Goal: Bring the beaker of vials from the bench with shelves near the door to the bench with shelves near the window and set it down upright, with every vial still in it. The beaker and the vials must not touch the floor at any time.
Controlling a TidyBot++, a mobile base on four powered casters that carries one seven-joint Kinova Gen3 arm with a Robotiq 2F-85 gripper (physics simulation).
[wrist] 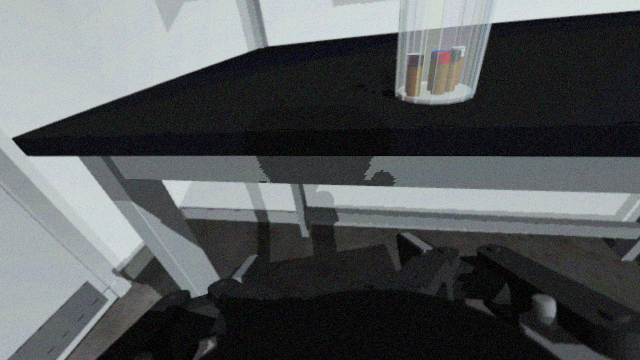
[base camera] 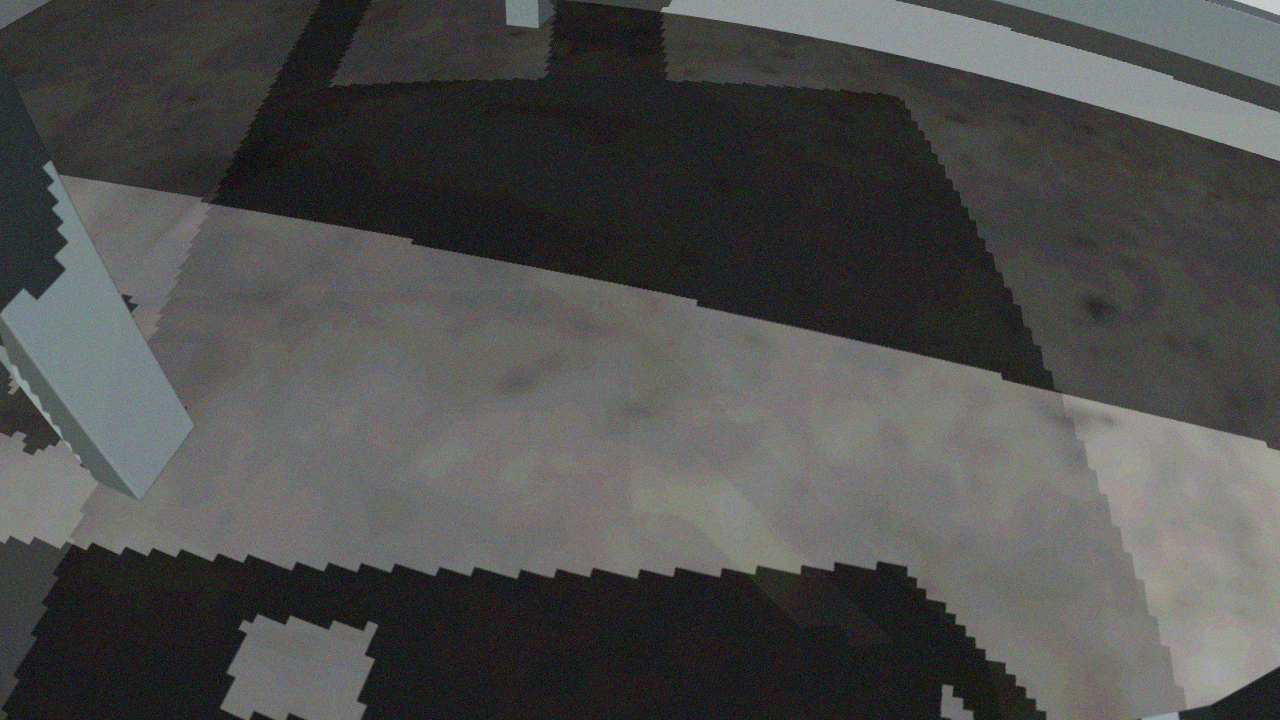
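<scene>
In the wrist view a clear beaker (wrist: 432, 37) stands upright on the black bench top (wrist: 190, 110), near its front edge. Several brown vials (wrist: 440, 77) with dark, red, blue and white caps stand inside at its bottom. The beaker's rim is cut off by the top of the view. My gripper (wrist: 331, 259) is open and empty. Its fingers show lower in the view than the bench's front edge and to the left of the beaker, well apart from it. The beaker does not show in the base camera view.
A light grey bench leg (wrist: 165, 245) stands below the bench's left end. A pale leg (base camera: 107, 385) rises at the left of the base camera view, and another post (base camera: 522, 11) shows at its top. A pale skirting (base camera: 966, 49) runs along the top right. A white wall borders the bench.
</scene>
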